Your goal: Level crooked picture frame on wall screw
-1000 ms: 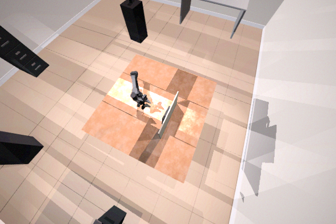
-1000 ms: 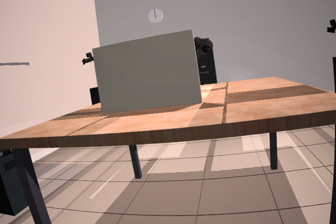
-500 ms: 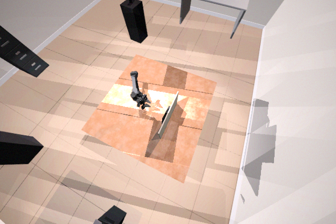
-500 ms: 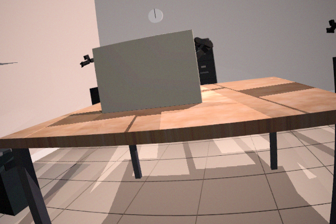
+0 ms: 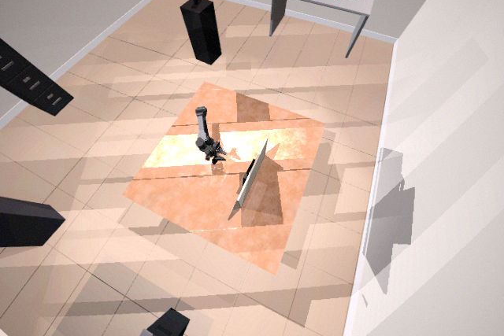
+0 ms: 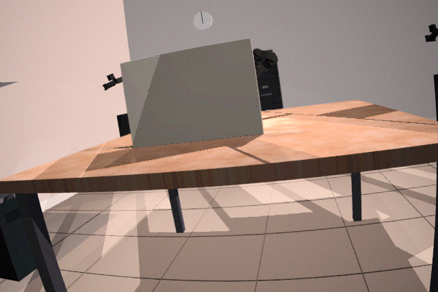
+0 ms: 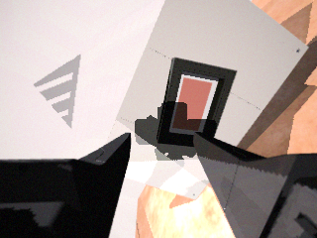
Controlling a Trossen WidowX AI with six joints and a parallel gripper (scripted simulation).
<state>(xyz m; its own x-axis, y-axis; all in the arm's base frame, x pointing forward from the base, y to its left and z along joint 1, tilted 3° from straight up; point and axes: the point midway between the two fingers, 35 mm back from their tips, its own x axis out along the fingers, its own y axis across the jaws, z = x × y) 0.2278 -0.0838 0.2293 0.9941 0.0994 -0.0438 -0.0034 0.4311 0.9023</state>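
Now: the picture frame 190 mm ahead of my gripper tip, 10 mm to the left of it and 90 mm below it. The rest, counted from my gripper tip: wall panel 200 mm ahead, 20 mm to the left, 100 mm below.
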